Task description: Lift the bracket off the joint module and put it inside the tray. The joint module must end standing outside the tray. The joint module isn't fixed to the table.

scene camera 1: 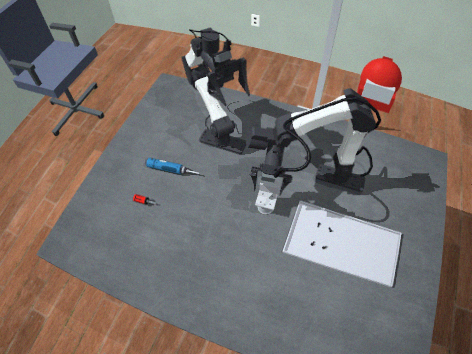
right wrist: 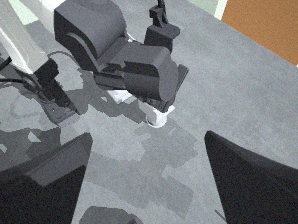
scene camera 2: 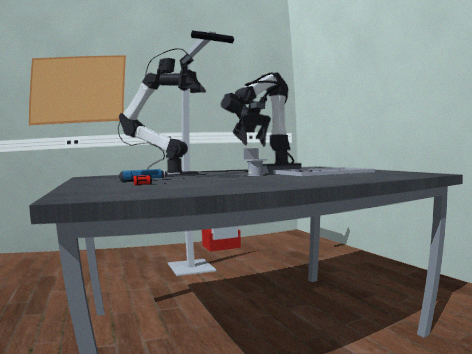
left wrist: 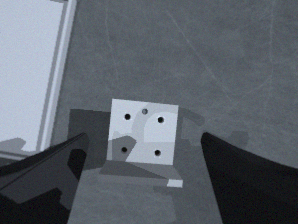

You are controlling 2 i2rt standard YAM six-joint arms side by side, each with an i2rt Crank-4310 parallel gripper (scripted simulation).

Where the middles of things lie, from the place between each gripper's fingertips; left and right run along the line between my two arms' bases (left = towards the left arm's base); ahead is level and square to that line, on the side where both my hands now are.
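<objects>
I see the bracket [left wrist: 142, 134] 5 cm below my left hand [scene camera 2: 255, 145], and going by their middles, the bracket is the nearest to that hand of the things named here. The tray [scene camera 1: 360, 247] is 3 cm ahead of my left hand, 33 cm to the left of it and 12 cm below it.
My right hand [scene camera 1: 237, 100], for its part, is 300 mm above the bracket, 180 mm to the right of it and 150 mm short of it. The tray is 510 mm to the left of my right hand, 370 mm below it and 180 mm ahead of it. By its middle, the tray is nearer to my left hand than to my right hand.
</objects>
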